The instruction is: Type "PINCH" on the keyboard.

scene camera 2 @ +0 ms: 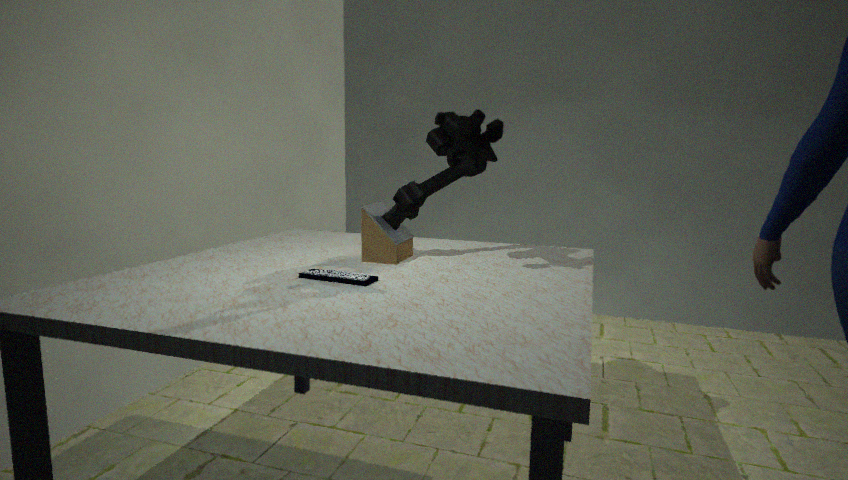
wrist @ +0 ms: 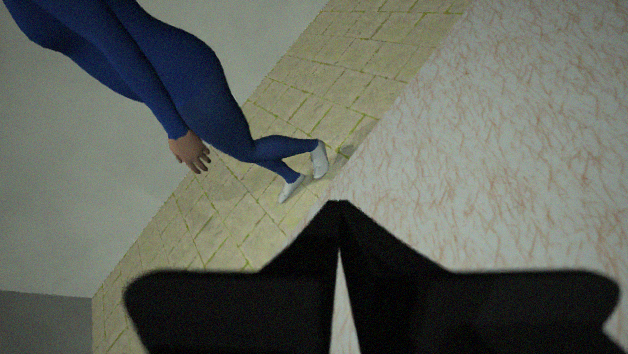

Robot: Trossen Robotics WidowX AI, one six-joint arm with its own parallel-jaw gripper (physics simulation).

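Pixels of known places: gripper, between the fingertips: (scene camera 2: 496, 160) (wrist: 337, 209); arm's base, origin of its link: (scene camera 2: 390, 221).
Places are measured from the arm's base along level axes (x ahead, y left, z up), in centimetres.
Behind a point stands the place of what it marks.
The keyboard (scene camera 2: 337, 277) @(x 36.2, y -5.8, z -11.0 cm) is a thin black slab with pale keys, lying flat on the table (scene camera 2: 464, 333) @(x 69.2, y 32.2, z -12.4 cm) in front of the arm's wooden base. Its letters are too small to read. The keyboard does not show in the wrist view. My gripper (wrist: 337, 209) @(x 24.3, y 35.2, z 21.0 cm) (scene camera 2: 492, 157) @(x 24.3, y 35.2, z 21.0 cm) is shut and empty, its black fingertips meeting. In the scene view it is raised high above the table, up and to the right of the keyboard. The wrist view looks past the fingertips at the table top, its edge and the floor.
The arm stands on a wedge-shaped wooden base (scene camera 2: 379, 242) @(x 9.3, y -1.3, z -5.6 cm) close behind the keyboard. A person in blue (scene camera 2: 803, 154) (wrist: 200, 90) is beyond the table's edge, feet on the tiled floor (scene camera 2: 654, 404) (wrist: 320, 75). Walls stand behind the table.
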